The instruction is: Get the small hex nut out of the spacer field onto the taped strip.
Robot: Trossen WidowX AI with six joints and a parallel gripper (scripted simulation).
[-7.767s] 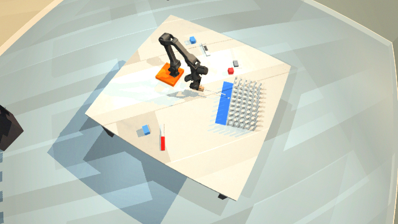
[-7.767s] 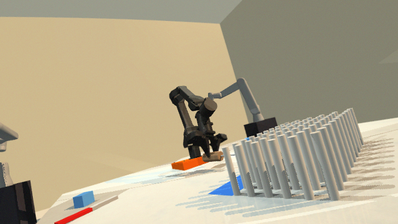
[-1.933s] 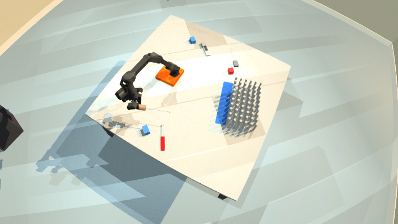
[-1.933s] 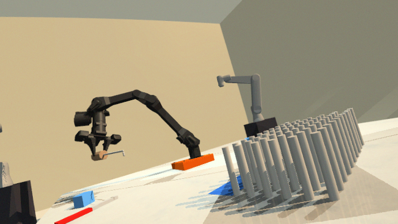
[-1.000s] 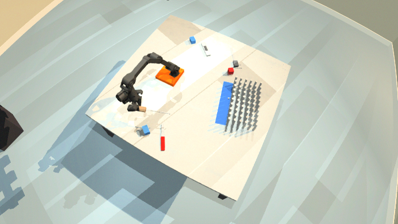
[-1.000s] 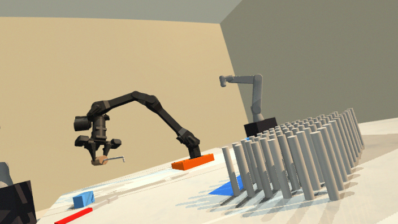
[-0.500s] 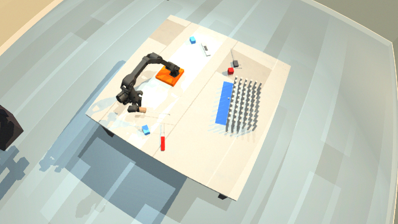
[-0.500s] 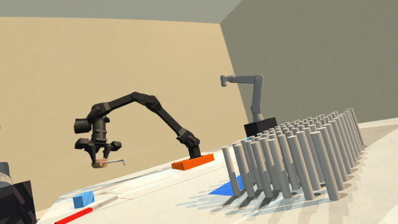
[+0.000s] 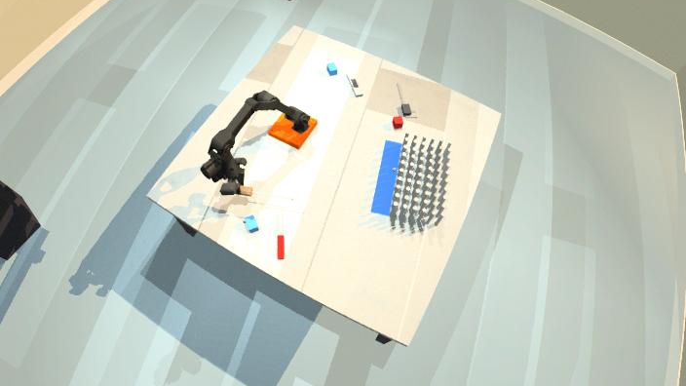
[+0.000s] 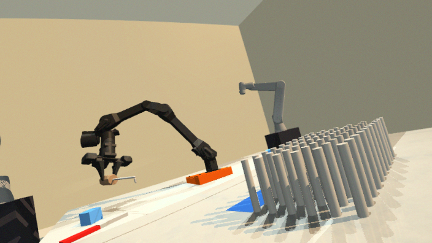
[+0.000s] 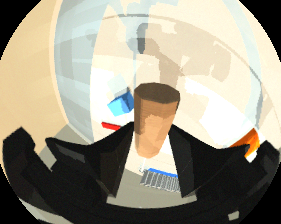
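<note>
My gripper tip is 9 cm short of the hook tool and 5 cm to the right of it. From my gripper tip the other things lie so: blue taped strip: 49 cm to the left, 40 cm ahead, 12 cm below; red-handled tool: 21 cm ahead, 11 cm below, 1 cm to the right; red block: 76 cm to the left, 28 cm ahead, 10 cm below.
</note>
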